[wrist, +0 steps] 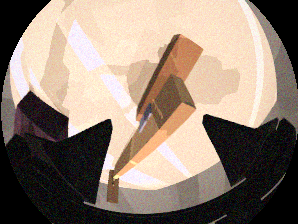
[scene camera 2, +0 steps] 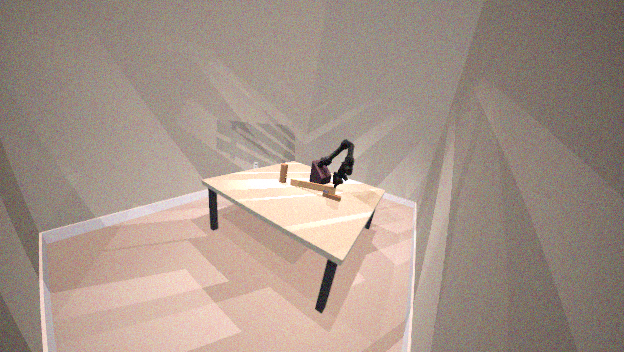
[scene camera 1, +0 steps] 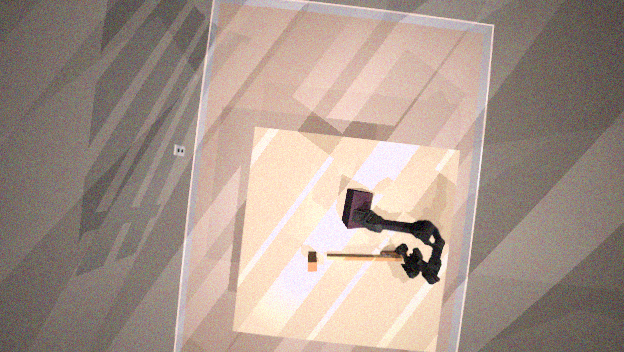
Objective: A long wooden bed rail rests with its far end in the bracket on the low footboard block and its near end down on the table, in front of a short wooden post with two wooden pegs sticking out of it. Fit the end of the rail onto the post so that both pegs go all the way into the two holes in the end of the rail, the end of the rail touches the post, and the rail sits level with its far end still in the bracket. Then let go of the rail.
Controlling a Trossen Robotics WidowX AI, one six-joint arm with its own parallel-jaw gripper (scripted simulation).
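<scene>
Wrist view: my gripper (wrist: 159, 121), open, holding nothing; wooden rail (wrist: 173, 105) visible.
</scene>
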